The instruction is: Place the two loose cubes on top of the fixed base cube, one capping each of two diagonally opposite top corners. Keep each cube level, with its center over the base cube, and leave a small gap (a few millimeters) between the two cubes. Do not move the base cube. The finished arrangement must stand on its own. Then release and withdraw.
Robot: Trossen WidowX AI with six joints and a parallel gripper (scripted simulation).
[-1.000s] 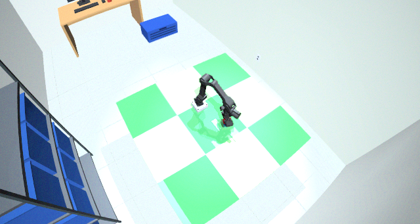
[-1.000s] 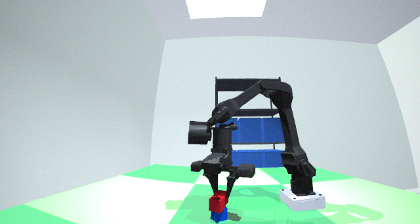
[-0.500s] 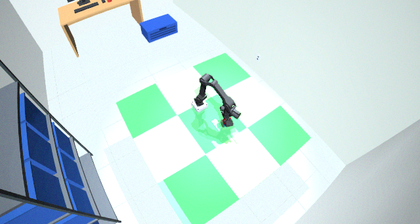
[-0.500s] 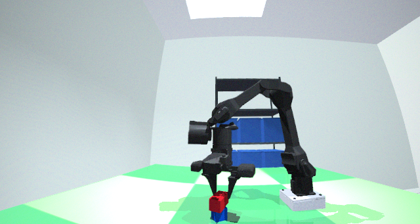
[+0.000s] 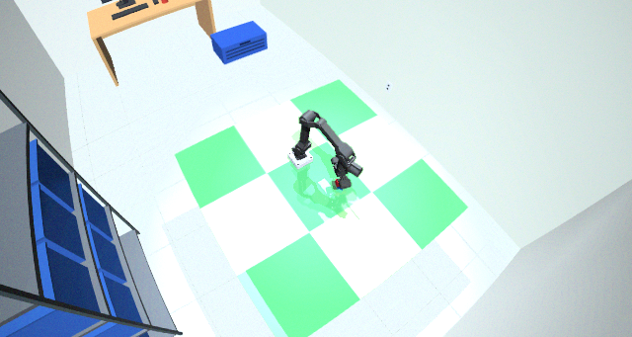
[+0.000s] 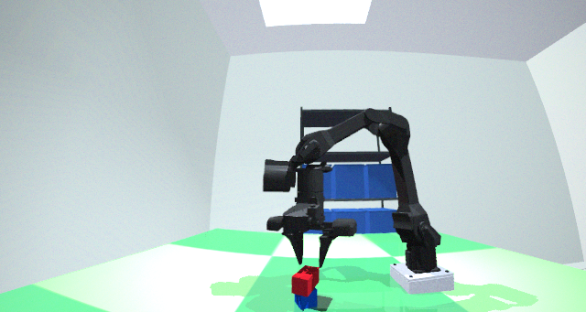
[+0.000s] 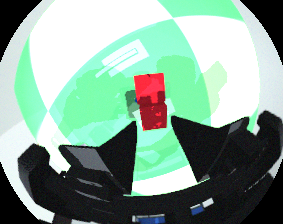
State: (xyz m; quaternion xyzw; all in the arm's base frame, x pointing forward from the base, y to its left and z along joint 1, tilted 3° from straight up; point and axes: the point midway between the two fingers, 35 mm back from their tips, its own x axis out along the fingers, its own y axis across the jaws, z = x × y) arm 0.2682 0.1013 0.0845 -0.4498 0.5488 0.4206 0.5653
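The red cube lies 4 cm to the left of my gripper tip, 2 cm below it and 1 cm ahead of it. Round my gripper tip: blue base cube 6 cm below, 2 cm to the left, 1 cm ahead.
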